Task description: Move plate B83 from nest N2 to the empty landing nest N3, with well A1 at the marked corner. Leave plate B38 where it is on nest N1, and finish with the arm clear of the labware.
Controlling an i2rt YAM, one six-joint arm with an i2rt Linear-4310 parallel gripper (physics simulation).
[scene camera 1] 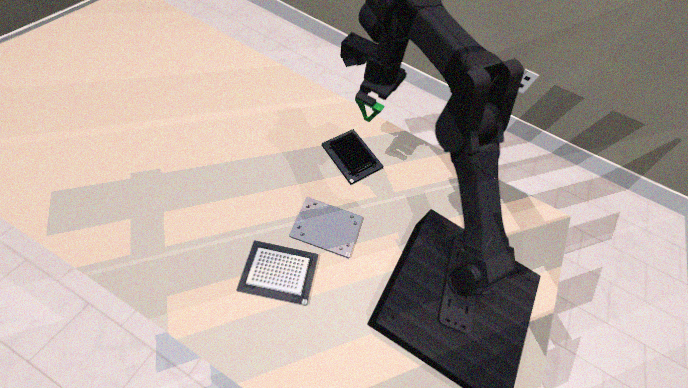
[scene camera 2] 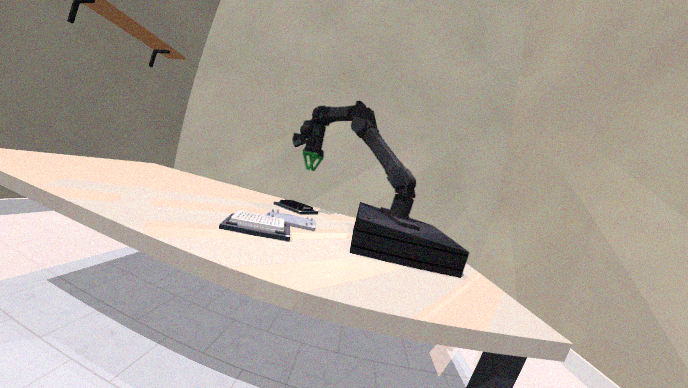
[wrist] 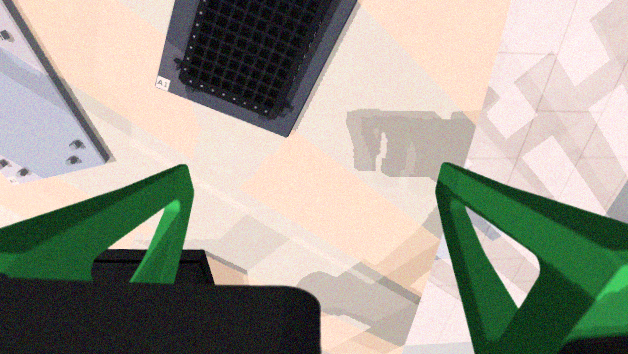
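Observation:
A black well plate sits on a dark nest; a white A1 label marks one nest corner. A white well plate sits on another dark nest. Between them lies the empty light grey nest with small corner pegs. I cannot read plate or nest names. My gripper is open and empty, pointing down high above the table near the black plate. In the wrist view, this plate is cut off at the top.
The arm's black base block stands on the table, right of the nests in the first scene view. A wall shelf hangs at the upper left of the second scene view. Shadows cross the table.

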